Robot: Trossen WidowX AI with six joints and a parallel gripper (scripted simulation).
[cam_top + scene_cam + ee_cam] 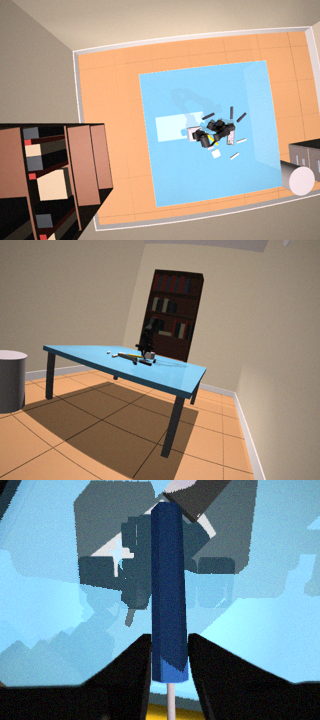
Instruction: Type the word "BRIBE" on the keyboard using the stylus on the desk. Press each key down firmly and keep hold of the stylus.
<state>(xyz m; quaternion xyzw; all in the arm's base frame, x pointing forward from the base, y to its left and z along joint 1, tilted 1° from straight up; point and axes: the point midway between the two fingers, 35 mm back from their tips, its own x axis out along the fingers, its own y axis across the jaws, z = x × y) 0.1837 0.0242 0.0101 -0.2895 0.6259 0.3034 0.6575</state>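
Right now my gripper tip is 3 cm to the left of the stylus tip, 2 cm below it and 2 cm past it. Also, from my gripper tip: blue stylus (right at my gripper tip); then yellow pencil (9 cm to the right, 3 cm below, 3 cm behind); then white block (24 cm to the right, 4 cm below, 1 cm behind).
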